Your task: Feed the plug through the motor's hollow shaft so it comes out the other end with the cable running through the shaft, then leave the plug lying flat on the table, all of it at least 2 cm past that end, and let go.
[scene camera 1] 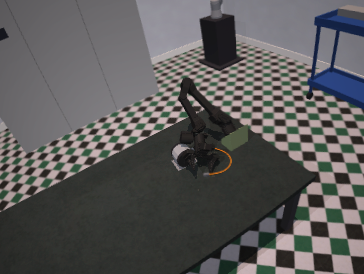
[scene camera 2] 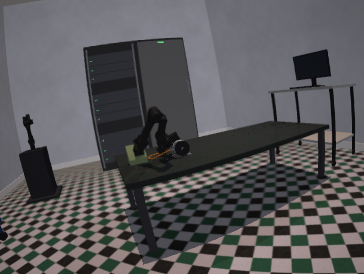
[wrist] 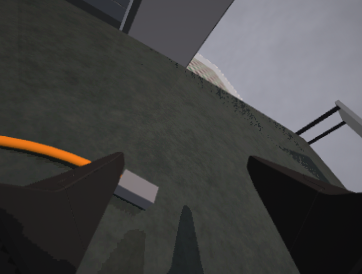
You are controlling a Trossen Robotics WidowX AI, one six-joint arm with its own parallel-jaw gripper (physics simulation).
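Places are measured from the arm's base along level axes (x ahead, y left, z up), in metres.
Where they show: gripper, between the fingertips: (scene camera 1: pixel 202 171) (scene camera 2: pixel 171 145) (wrist: pixel 186 159); arm's base, origin of its link: (scene camera 1: pixel 231 133) (scene camera 2: pixel 138 151).
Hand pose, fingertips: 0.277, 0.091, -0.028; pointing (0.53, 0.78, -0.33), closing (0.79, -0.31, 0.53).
Each offset is from my fingertips to the centre of the thing, as dx, dy, dz. Level surfaces: height alone.
The plug @(-0.021, -0.002, -0.042) (scene camera 1: pixel 206 174) (wrist: pixel 139 187) is a light grey block on the table. In the wrist view it lies beside the left fingertip, at the left of the gap, and that finger hides where the cable joins it. The orange cable (scene camera 1: pixel 231 161) (scene camera 2: pixel 152 157) (wrist: pixel 45 149) curves over the table from the plug back towards the arm. The motor @(+0.002, -0.167, +0.002) (scene camera 1: pixel 180 152) (scene camera 2: pixel 182 148), white with a dark round end, stands beside the gripper; its shaft opening cannot be made out. My gripper (scene camera 1: pixel 204 171) (wrist: pixel 186 159) is open low over the table, with nothing held.
A pale green panel (scene camera 1: pixel 235 138) (scene camera 2: pixel 132 154) stands upright near the arm's base, behind the cable loop. The dark table @(dz -0.049) (scene camera 1: pixel 100 220) (scene camera 2: pixel 225 145) carries the arm and motor. A tall cabinet (scene camera 2: pixel 165 90) stands beyond the table.
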